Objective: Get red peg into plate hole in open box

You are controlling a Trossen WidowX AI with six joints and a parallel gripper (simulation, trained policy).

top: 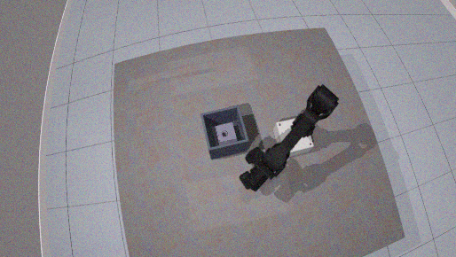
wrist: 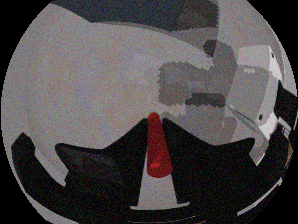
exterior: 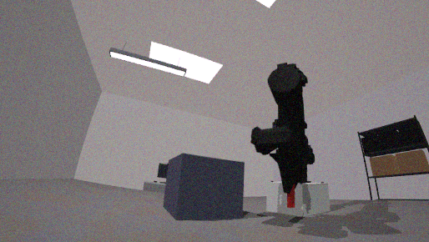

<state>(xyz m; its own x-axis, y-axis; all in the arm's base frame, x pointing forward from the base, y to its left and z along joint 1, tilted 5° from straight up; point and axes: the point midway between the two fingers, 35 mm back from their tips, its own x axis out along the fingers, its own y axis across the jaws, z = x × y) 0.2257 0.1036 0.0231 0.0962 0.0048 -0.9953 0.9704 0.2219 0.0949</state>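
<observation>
The pale plate is 210 mm to the right of my gripper tip, 70 mm ahead of it and 20 mm below it. From my gripper tip the other things lie so: red peg 10 mm above.
</observation>
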